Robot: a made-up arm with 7 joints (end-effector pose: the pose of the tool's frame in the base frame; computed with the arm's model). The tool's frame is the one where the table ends. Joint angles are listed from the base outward.
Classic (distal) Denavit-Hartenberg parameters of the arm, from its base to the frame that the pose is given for. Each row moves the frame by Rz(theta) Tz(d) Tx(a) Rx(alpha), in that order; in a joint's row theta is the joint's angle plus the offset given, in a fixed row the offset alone. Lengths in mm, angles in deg.
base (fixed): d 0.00, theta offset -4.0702, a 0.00, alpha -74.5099
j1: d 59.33, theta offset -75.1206, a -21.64, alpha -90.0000
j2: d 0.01, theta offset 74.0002, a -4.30, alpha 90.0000
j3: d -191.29, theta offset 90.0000, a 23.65, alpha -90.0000
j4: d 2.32, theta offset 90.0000, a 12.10, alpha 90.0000
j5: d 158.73, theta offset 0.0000, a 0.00, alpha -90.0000
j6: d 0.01, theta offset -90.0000, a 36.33, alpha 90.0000
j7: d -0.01, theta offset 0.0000, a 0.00, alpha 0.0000
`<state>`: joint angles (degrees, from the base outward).
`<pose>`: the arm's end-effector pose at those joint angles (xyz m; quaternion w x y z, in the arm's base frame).
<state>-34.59 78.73 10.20 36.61 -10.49 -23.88 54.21</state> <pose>0.2315 0.3355 0.0371 0.6428 0.3692 -0.3942 0.5433</pose>
Working (the frame after each row of the table, in the pose's form):
after base (fixed): 0.0000 0.0000 0.0000 0.7954 -0.6050 0.0215 -0.0283
after j1: 0.0117 0.0619 -0.0038 0.0488 -0.5661 0.1304 -0.8125
after j2: 0.0105 0.0630 0.0002 0.5712 0.5617 0.3088 -0.5127
after j3: 0.0737 0.2436 -0.0224 0.9595 -0.1149 -0.2419 -0.0873
after j4: 0.0686 0.2544 -0.0257 0.5493 0.1706 0.5742 0.5827
after j5: 0.2003 0.3308 0.0192 0.5075 -0.3414 0.0405 0.7901
after j6: 0.2315 0.3354 0.0371 0.8197 0.5083 -0.1827 0.1908

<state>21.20 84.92 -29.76 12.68 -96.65 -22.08 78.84</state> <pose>0.0633 0.3166 -0.1860 0.5945 0.2202 0.2774 0.7219</pose>
Working (the frame after each row of the table, in the pose's form):
after base (fixed): 0.0000 0.0000 0.0000 0.7954 -0.6050 0.0215 -0.0283
after j1: -0.0083 0.0626 -0.0010 0.1041 -0.8805 0.0924 -0.4532
after j2: -0.0059 0.0631 0.0025 0.3782 0.2789 0.6378 -0.6103
after j3: -0.0228 0.2531 -0.0247 0.8447 -0.0510 0.5302 0.0520
after j4: -0.0236 0.2650 -0.0217 0.0742 0.6147 0.7518 0.2271
after j5: 0.0384 0.3047 -0.1623 0.0467 -0.2629 0.6105 0.7457
after j6: 0.0633 0.3166 -0.1860 0.9177 -0.0061 0.3541 0.1801

